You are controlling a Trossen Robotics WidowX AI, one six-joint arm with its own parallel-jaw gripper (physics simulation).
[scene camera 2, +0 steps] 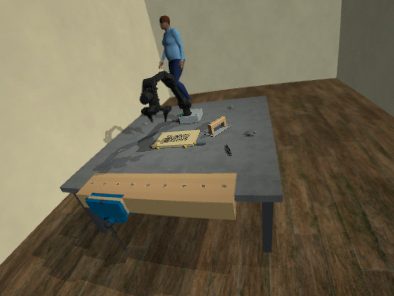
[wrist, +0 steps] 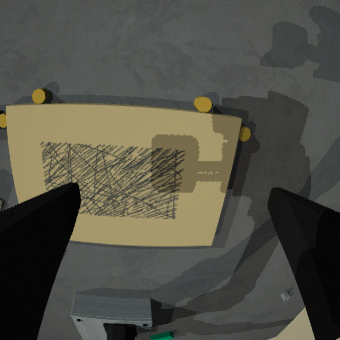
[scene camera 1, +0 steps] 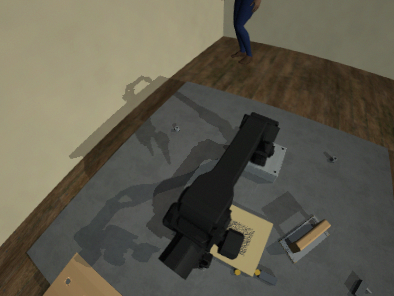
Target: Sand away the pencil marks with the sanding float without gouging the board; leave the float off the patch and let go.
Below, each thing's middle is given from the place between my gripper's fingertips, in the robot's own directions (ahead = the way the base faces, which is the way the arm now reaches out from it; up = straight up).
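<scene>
The pale wooden board [scene camera 1: 262,228] is 22 cm below my gripper, 8 cm behind it and 5 cm to the left of it. Relative to the sanding float [scene camera 1: 297,244], my gripper is 17 cm past it, 34 cm to the right of it and 15 cm above it.
</scene>
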